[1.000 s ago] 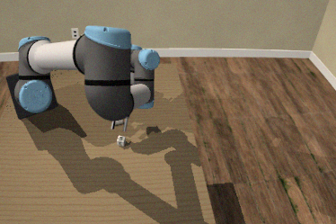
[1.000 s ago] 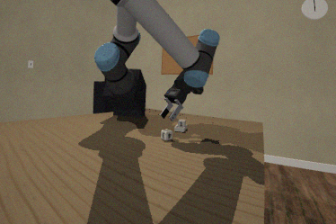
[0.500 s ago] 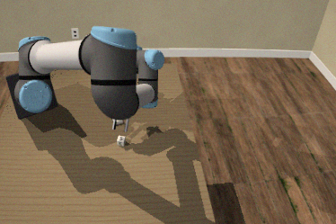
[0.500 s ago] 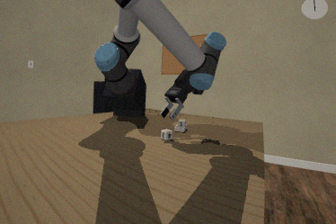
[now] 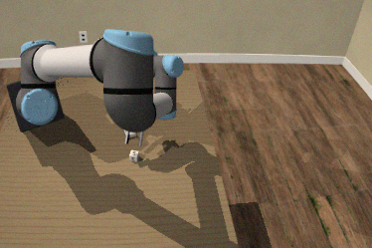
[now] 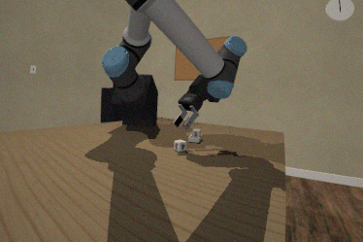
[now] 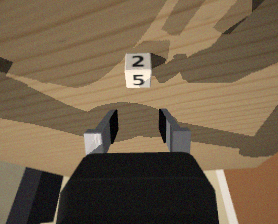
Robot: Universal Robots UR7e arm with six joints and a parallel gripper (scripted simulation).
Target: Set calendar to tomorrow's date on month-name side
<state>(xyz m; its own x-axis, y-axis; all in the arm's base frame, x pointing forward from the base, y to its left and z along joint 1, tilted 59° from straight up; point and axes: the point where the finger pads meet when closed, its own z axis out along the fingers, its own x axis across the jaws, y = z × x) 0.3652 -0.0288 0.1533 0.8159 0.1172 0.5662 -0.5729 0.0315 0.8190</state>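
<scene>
My gripper is now 80 mm above the white digit cube and 10 mm to the left of it. The rest, counted from my hand: white tray: 150 mm to the left, 80 mm below, 10 mm behind.
</scene>
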